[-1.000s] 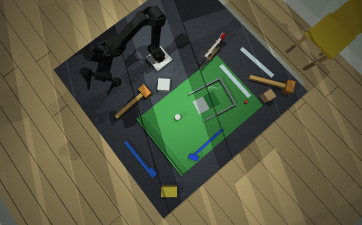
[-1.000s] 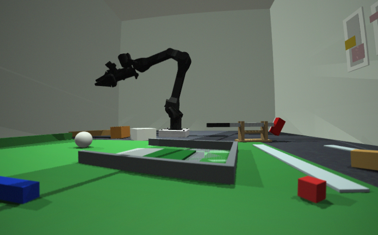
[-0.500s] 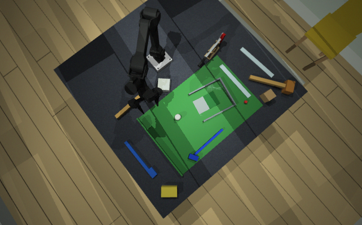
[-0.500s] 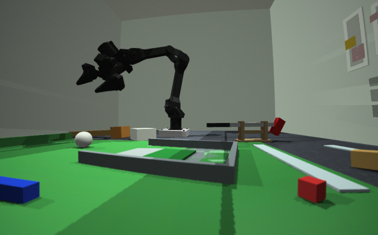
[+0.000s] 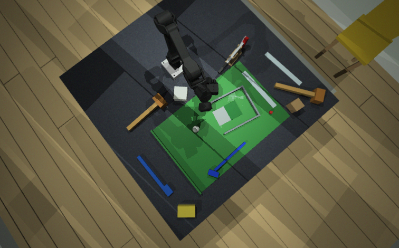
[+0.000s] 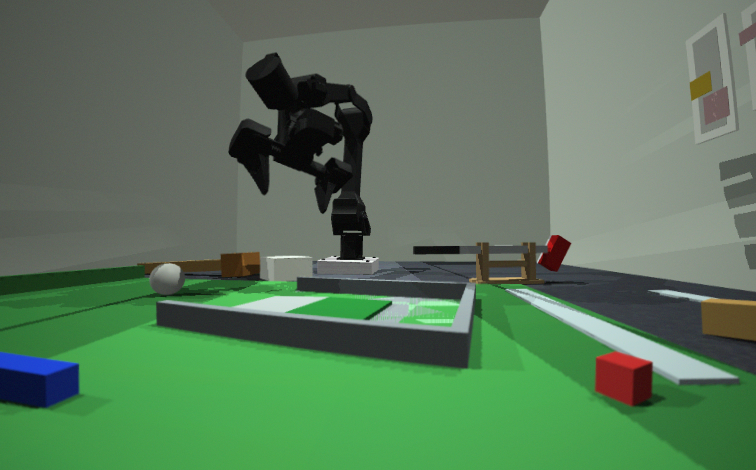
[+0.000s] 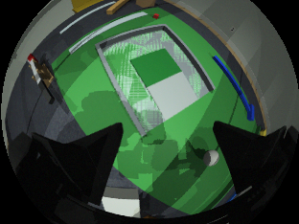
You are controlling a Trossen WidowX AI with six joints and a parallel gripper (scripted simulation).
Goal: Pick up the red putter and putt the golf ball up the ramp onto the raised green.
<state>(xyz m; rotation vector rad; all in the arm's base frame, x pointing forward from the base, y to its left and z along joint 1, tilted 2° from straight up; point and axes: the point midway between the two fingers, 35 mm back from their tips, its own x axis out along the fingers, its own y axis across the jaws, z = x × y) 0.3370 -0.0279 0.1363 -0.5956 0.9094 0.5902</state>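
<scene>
The white block lies 180 mm behind my gripper tip, 90 mm to the right of it and 110 mm below it. Also, from my gripper tip: red putter: 150 mm behind, 320 mm to the left, 70 mm below; then white golf ball: 50 mm ahead, 170 mm to the right, 100 mm below; then green mat: 120 mm ahead, 30 mm to the right, 130 mm below.
</scene>
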